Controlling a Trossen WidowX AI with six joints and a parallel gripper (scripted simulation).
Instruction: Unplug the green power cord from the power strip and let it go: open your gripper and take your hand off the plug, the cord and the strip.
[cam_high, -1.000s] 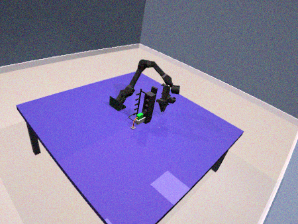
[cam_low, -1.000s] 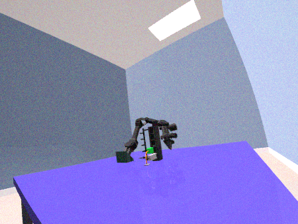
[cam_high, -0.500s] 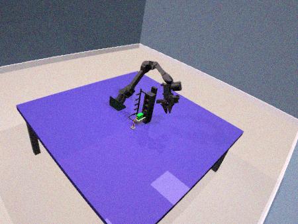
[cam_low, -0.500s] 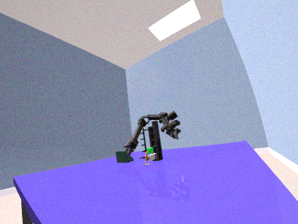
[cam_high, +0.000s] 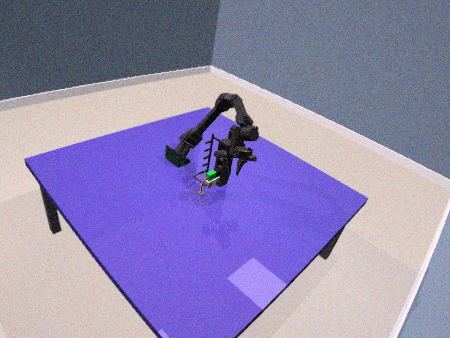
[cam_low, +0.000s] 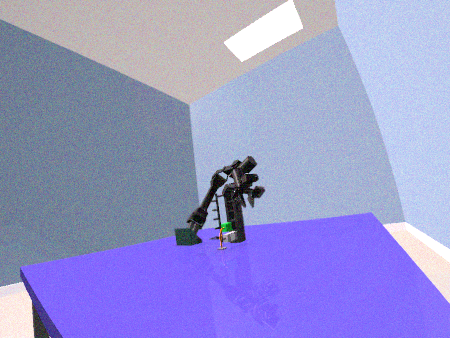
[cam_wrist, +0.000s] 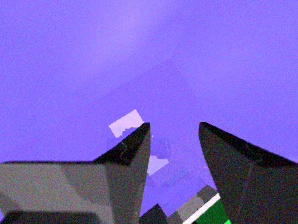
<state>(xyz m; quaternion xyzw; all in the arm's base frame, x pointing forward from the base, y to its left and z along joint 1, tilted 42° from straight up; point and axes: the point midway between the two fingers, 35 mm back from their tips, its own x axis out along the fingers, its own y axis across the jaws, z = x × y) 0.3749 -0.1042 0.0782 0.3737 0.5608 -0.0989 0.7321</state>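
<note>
The green plug lies 12 cm behind my gripper tip, 6 cm below it and 2 cm to the left of it. From my gripper tip the other things lie so: dark upright panel 12 cm behind, 9 cm to the left, 3 cm below.
</note>
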